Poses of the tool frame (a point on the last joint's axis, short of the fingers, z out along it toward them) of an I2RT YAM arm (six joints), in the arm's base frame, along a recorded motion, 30 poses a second.
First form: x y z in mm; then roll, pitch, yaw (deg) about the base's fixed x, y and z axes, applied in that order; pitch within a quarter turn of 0, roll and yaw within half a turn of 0.
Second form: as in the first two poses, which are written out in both.
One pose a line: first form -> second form
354 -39 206 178.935 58.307 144.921 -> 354 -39 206 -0.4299 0.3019 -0.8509 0.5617 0.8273 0.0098
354 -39 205 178.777 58.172 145.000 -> 354 -39 205 -0.4320 0.3025 -0.8496 0.5586 0.8294 0.0113
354 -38 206 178.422 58.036 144.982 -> 354 -38 206 -0.4336 0.3038 -0.8484 0.5545 0.8321 0.0146
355 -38 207 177.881 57.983 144.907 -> 355 -38 207 -0.4338 0.3048 -0.8479 0.5489 0.8357 0.0196
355 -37 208 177.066 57.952 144.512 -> 355 -37 208 -0.4321 0.3080 -0.8476 0.5444 0.8384 0.0272
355 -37 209 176.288 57.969 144.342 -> 355 -37 209 -0.4309 0.3092 -0.8478 0.5371 0.8428 0.0343
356 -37 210 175.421 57.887 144.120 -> 356 -37 210 -0.4307 0.3116 -0.8470 0.5294 0.8473 0.0424
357 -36 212 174.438 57.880 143.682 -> 357 -36 212 -0.4284 0.3149 -0.8469 0.5233 0.8506 0.0515
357 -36 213 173.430 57.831 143.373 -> 357 -36 213 -0.4273 0.3176 -0.8465 0.5150 0.8550 0.0609
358 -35 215 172.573 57.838 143.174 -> 358 -35 215 -0.4261 0.3191 -0.8465 0.5068 0.8593 0.0688
